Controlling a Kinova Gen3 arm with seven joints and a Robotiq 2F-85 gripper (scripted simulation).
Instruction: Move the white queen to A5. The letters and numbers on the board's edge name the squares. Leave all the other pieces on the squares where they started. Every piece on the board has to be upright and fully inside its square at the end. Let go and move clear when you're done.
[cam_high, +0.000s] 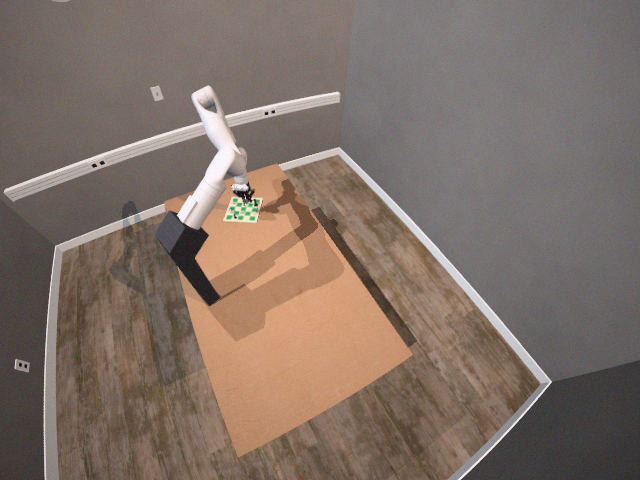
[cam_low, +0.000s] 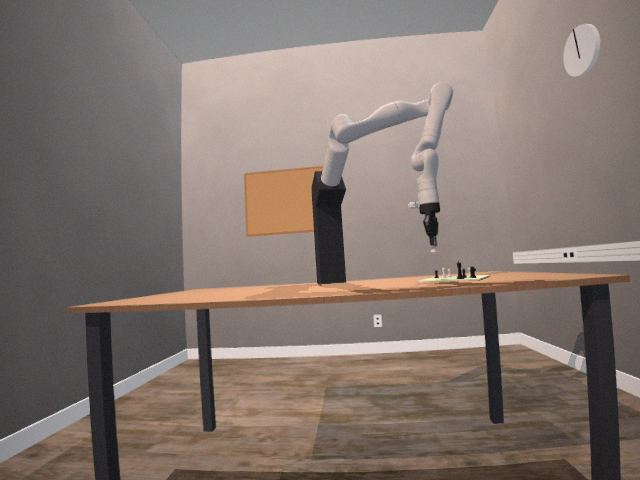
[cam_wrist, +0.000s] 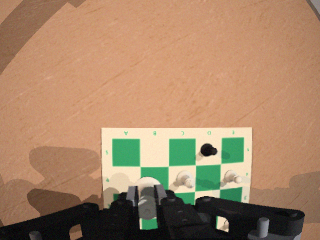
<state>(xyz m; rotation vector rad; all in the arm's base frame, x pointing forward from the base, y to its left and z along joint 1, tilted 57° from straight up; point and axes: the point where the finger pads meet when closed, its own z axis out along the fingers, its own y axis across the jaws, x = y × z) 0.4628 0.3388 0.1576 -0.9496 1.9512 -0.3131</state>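
Right now the cream chessboard is 1 cm behind my hand, 7 cm to the left of it and 14 cm below it. From my hand the other things lie so: white queen: 2 cm below.
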